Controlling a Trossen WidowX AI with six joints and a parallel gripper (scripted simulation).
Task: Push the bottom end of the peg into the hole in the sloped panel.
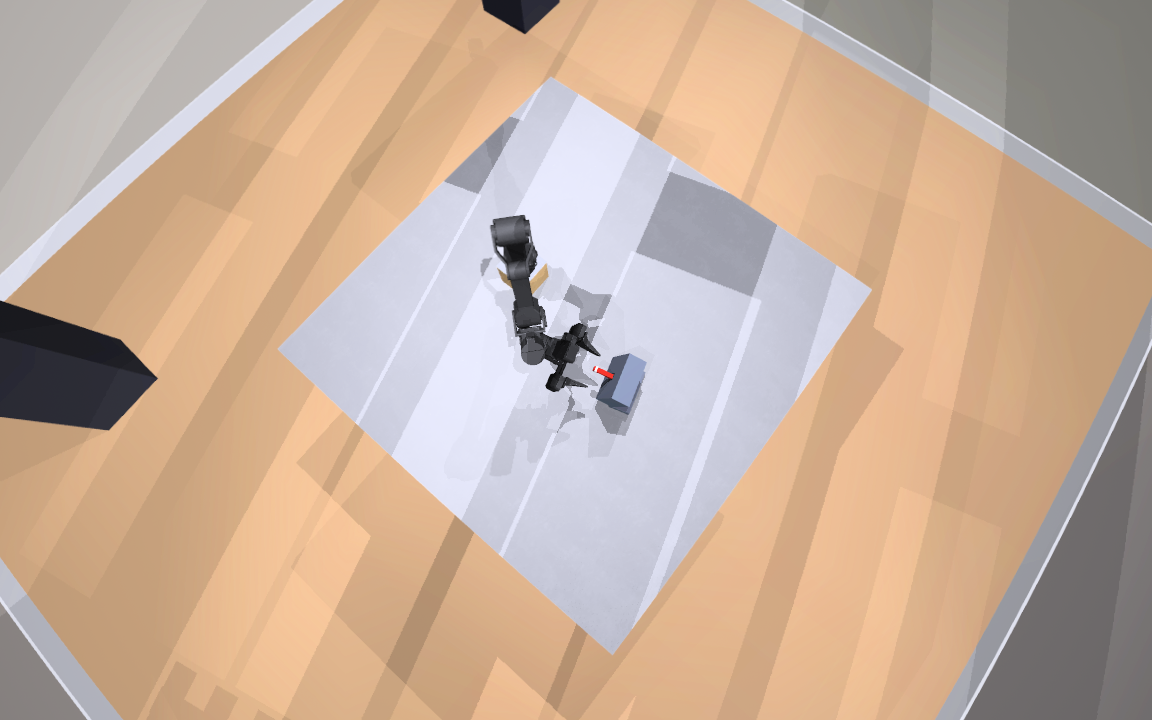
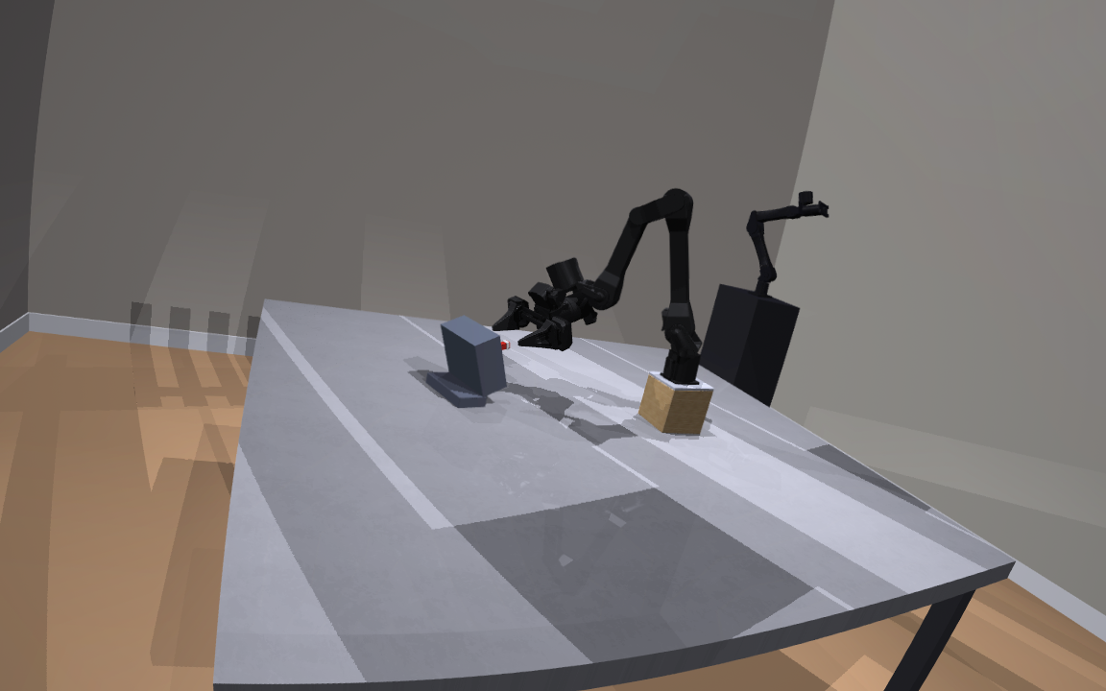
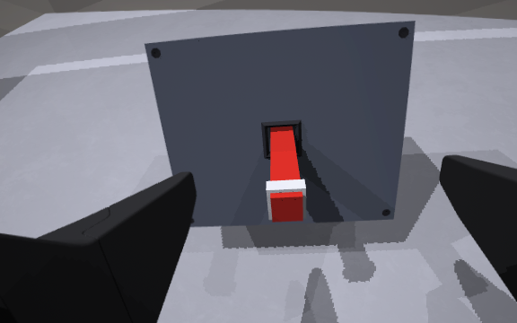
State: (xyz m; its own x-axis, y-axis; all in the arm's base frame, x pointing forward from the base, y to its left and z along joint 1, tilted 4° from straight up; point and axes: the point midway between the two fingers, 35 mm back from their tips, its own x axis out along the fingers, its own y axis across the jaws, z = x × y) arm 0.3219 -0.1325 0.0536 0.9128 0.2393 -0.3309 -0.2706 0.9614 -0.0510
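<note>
The red square peg lies 1 cm ahead of my gripper tip, 2 cm to the left of it and 2 cm below it. Also, from my gripper tip: sloped panel 7 cm ahead, 3 cm to the left, 4 cm below; then low foot 9 cm ahead, 4 cm to the left, 11 cm below.
</note>
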